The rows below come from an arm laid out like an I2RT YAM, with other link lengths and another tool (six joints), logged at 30 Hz.
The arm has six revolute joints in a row. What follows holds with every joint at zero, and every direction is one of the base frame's. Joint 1 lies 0.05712 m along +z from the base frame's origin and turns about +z. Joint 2 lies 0.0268 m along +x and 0.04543 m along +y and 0.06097 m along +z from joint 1 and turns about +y. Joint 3 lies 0.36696 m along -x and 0.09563 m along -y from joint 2 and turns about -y. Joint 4 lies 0.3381 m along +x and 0.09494 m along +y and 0.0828 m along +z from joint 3 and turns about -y. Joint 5 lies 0.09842 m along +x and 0.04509 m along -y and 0.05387 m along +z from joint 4 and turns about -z. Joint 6 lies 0.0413 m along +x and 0.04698 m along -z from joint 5 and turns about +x. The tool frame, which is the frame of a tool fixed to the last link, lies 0.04 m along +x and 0.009 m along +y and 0.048 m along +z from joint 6; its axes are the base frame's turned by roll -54.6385, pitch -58.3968 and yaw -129.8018 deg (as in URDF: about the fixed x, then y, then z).
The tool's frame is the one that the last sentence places.
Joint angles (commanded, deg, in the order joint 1, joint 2, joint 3, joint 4, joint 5, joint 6), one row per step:
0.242 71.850 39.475 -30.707 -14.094 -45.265
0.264 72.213 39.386 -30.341 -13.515 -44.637
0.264 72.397 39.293 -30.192 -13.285 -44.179
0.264 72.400 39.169 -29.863 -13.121 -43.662
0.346 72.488 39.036 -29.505 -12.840 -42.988
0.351 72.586 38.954 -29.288 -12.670 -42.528
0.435 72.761 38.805 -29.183 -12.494 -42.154
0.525 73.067 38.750 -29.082 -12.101 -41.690
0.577 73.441 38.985 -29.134 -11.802 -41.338
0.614 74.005 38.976 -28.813 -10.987 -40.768
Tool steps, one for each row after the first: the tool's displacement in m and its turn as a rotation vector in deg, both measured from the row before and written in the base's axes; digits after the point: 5 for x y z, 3 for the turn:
0.00180 -0.00085 -0.00243 -0.242 0.235 -0.784
0.00068 -0.00049 -0.00158 -0.006 0.234 -0.501
0.00066 -0.00045 -0.00038 0.081 -0.084 -0.523
0.00090 -0.00017 -0.00094 0.047 0.015 -0.631
0.00069 -0.00040 -0.00082 0.052 0.065 -0.472
0.00012 0.00011 -0.00201 0.007 0.301 -0.321
0.00089 -0.00016 -0.00222 -0.150 0.358 -0.492
0.00185 -0.00021 -0.00065 -0.116 0.263 -0.390
0.00230 -0.00107 -0.00329 -0.487 0.360 -0.825

